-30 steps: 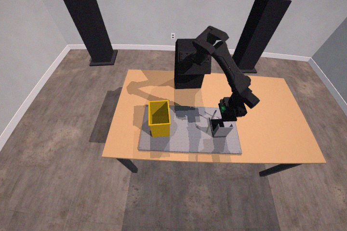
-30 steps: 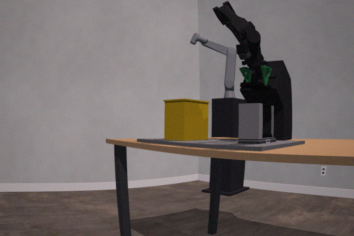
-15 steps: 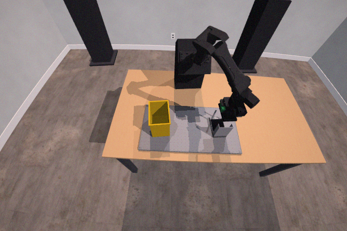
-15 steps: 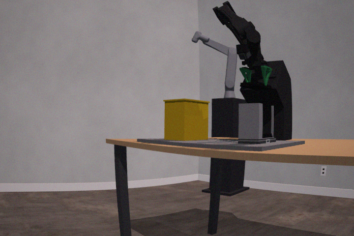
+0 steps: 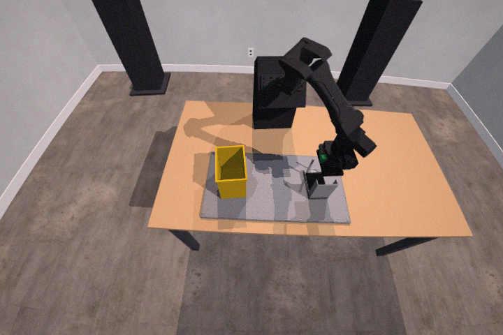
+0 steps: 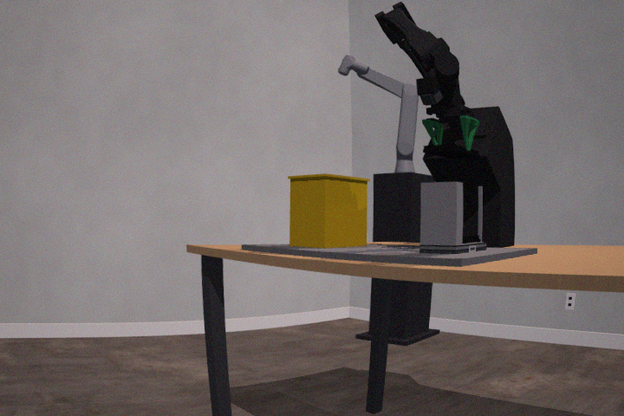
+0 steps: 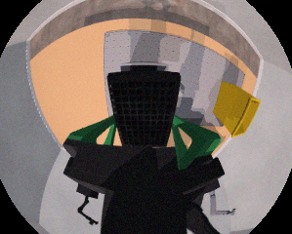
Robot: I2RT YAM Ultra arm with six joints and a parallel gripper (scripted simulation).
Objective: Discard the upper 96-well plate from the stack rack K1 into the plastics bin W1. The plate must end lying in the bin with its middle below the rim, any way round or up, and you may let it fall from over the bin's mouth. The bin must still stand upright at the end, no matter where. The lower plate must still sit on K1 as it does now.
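My hand is 40 mm past the yellow plastics bin W1, 410 mm to the left of it and 140 mm above it.
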